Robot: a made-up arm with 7 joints.
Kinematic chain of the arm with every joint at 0, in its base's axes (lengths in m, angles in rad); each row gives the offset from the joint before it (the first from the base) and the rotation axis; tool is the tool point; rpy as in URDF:
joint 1: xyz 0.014 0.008 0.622 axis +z
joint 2: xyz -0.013 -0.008 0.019 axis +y
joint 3: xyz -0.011 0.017 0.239 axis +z
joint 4: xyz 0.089 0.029 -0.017 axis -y
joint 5: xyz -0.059 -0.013 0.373 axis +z
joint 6: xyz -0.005 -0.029 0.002 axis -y
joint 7: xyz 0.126 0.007 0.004 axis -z
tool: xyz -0.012 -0.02 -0.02 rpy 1.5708 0 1.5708
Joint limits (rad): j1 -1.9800..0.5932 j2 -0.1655..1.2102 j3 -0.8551..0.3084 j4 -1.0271..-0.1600 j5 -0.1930..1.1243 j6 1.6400..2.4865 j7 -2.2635..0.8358
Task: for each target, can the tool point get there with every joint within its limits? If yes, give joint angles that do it. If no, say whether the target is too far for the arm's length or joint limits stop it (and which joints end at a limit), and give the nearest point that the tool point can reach.
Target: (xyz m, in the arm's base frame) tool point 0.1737 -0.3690 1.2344
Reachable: yes | joints -0.7599 0.0980 -0.3880 -0.6991 0.8766 1.8489 -0.4340
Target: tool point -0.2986 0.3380 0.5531
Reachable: no: joint limits stop it (at a limit: joint 1, joint 2, joint 3, joint 4, joint 5, joint 6) | nearest point -0.3892 0.0481 1.1797 | short by 0.696 m
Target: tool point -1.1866 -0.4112 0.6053
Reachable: no: too far | nearest point -0.5886 -0.3769 0.6163 | short by 0.599 m
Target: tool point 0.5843 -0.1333 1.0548
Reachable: yes | joints -0.2068 0.7863 0.1197 -0.2737 0.4376 2.0894 -0.4136
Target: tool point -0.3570 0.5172 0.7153
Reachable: no: joint limits stop it (at a limit: joint 1, joint 2, joint 3, joint 4, joint 5, joint 6) | nearest point -0.3958 0.0556 1.1843 | short by 0.659 m
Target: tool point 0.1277 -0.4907 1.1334
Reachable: yes | joints -1.4054 0.5756 0.2085 -0.3282 0.1681 1.7814 0.5992
